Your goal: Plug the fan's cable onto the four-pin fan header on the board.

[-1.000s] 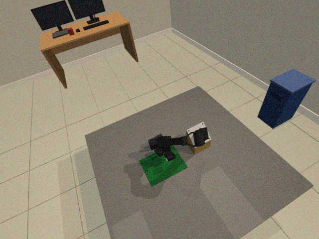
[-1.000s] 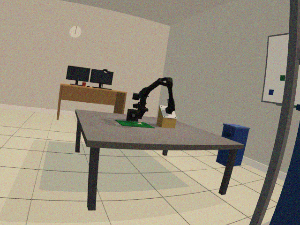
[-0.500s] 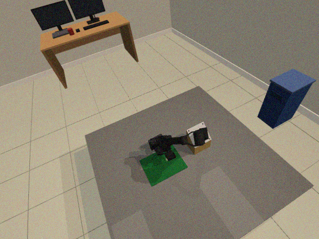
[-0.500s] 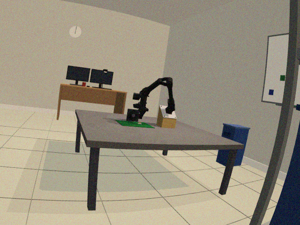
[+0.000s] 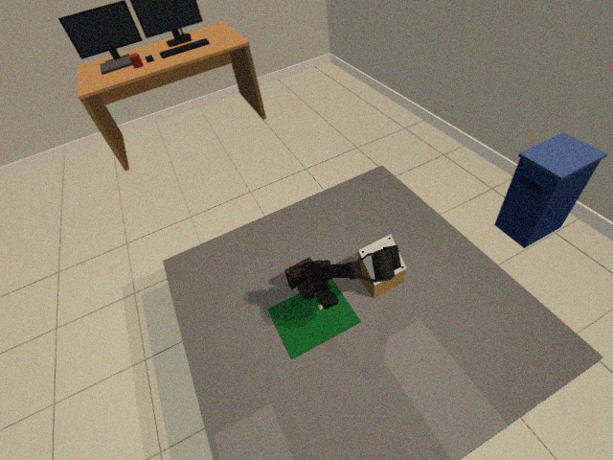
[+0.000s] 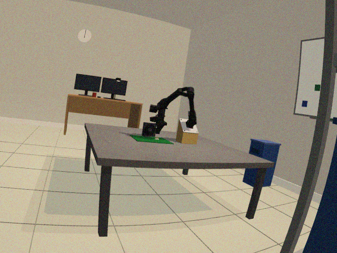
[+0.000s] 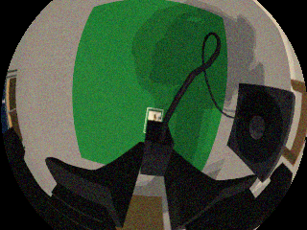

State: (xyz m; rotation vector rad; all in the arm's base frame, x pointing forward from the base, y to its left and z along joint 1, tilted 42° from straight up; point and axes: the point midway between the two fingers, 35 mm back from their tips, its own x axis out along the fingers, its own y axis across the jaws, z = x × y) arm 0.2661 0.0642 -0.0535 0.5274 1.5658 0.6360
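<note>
The white four-pin fan header is 60 mm below my gripper tip. The rest, counted from my gripper tip: black fan (140 mm to the right, 40 mm ahead); green board (80 mm below, 60 mm ahead, 20 mm to the left); dark fan plug (10 mm ahead, 10 mm above).
</note>
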